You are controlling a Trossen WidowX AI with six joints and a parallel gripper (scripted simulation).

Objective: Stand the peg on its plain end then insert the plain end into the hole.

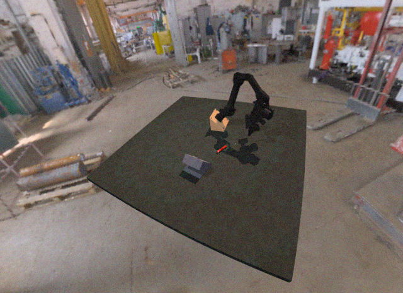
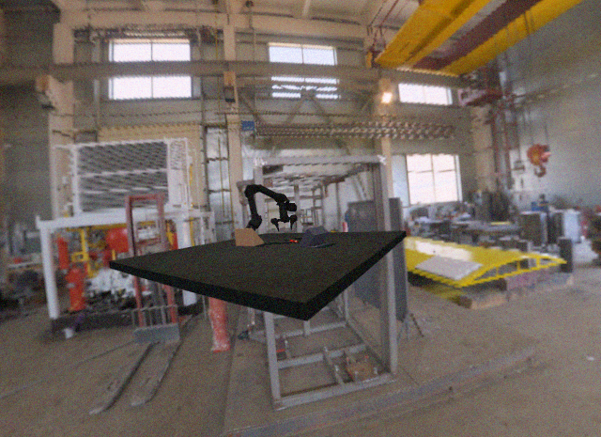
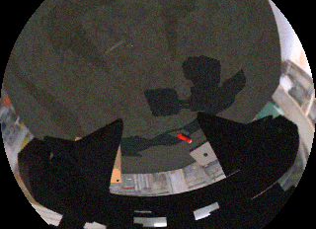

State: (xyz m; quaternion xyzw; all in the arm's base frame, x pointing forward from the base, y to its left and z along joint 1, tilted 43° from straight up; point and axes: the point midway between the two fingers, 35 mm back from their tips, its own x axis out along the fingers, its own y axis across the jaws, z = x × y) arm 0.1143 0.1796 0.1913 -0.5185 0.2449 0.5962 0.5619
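Now: gripper tip 170 mm short of the red peg, 150 mm to the left of it and 50 mm above it. Also, from my gripper tip: grey sloped panel 350 mm ahead, 230 mm to the right, 20 mm below.
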